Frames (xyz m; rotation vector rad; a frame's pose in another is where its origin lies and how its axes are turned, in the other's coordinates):
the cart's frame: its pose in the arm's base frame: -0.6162 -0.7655 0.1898 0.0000 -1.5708 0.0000
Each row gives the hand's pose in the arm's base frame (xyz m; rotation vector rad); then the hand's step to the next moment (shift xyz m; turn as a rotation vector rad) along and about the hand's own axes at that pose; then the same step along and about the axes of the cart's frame.
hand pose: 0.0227 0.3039 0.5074 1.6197 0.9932 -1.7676
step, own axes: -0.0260 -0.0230 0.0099 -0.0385 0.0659 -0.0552
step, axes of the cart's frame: 0.0294 0.0031 0.0207 0.0272 0.0028 -0.0901
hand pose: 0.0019 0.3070 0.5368 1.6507 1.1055 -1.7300
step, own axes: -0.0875 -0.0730 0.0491 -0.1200 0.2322 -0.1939
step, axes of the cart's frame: 0.0976 -0.0158 0.0750 0.0805 0.0120 -0.3151
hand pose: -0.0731 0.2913 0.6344 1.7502 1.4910 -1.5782
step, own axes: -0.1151 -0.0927 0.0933 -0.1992 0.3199 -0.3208
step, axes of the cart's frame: 0.1051 -0.0917 0.1053 0.1576 0.0442 -0.4671
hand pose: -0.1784 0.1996 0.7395 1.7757 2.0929 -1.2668
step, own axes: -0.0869 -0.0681 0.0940 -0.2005 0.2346 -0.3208
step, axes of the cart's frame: 0.0240 -0.1244 0.0705 0.2017 0.0464 -0.3941
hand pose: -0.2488 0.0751 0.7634 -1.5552 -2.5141 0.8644
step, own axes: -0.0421 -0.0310 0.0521 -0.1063 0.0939 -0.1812
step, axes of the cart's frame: -0.0188 -0.0680 0.0218 0.1312 0.0192 -0.1881
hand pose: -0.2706 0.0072 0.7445 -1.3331 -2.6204 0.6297
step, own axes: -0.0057 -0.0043 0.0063 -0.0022 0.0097 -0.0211
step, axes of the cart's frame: -0.0035 -0.0087 0.0017 0.0151 0.0097 -0.0149
